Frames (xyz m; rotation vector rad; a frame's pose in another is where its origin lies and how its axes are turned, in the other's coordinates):
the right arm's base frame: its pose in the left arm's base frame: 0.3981 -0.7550 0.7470 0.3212 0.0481 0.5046
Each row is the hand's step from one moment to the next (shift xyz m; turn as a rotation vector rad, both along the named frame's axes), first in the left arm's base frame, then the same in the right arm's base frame.
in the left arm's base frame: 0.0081 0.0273 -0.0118 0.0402 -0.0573 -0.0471
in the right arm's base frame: 0.0199 0.0151 -0.0181 0.0060 -0.0809 -0.0231
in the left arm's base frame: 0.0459 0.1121 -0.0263 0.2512 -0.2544 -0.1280
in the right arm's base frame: 0.0934 0.0629 -0.0518 0.0929 -0.3678 -0.0164
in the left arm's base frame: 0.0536 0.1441 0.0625 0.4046 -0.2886 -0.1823
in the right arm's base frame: 0.1185 0.1137 0.0241 0.2089 -0.4848 -0.0390
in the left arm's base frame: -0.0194 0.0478 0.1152 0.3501 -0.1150 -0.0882
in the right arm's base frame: 0.0099 0.0847 0.0930 0.2480 -0.2864 -0.0069
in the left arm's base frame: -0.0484 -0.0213 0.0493 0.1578 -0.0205 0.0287
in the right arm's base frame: -0.0510 0.0205 0.0470 0.1292 -0.0817 0.0527
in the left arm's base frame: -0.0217 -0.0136 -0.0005 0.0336 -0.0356 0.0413
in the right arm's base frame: -0.0256 -0.0013 0.0008 0.0136 -0.0322 0.0537
